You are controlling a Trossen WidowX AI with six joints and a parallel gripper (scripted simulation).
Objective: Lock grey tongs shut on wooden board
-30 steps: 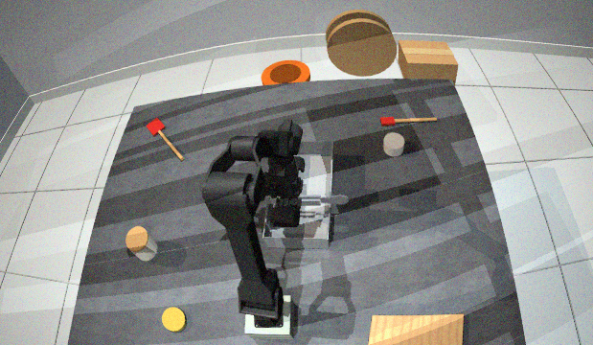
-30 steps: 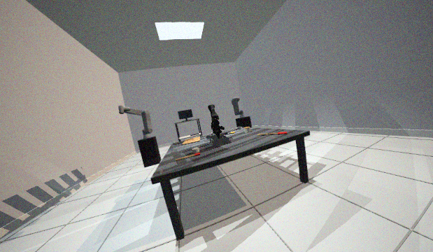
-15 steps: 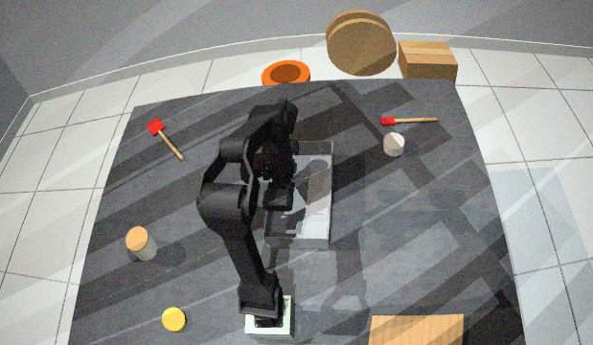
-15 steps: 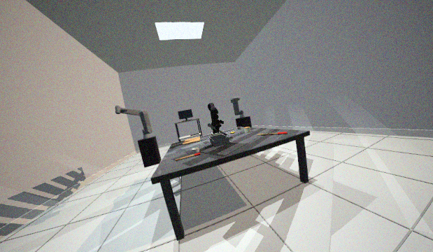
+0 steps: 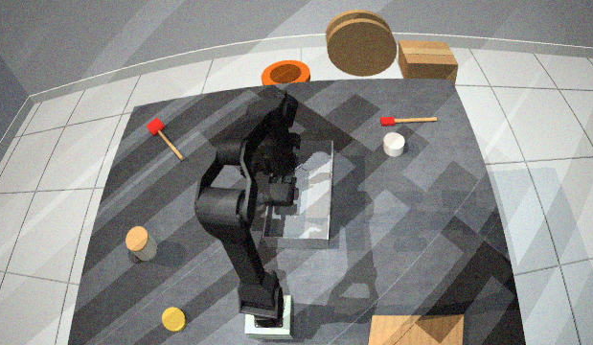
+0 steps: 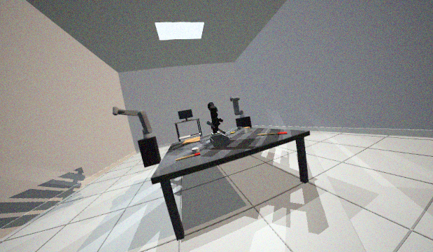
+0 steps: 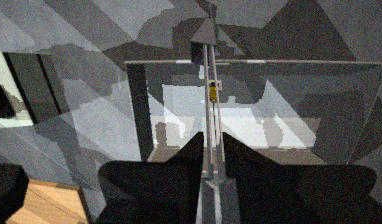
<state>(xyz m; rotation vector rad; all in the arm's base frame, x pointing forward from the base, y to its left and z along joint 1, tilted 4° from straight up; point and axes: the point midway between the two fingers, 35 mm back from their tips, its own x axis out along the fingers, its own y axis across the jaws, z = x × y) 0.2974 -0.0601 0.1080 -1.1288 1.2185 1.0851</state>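
Right now the roasting tin is 90 mm below my gripper tip, 50 mm ahead of it and 20 mm to the right of it. From my gripper tip the other things lie so: wood-topped cylinder (440 mm to the left, 90 mm below, 90 mm behind); then yellow slider (40 mm to the left); then white cylinder (300 mm to the right, 190 mm ahead, 110 mm below).
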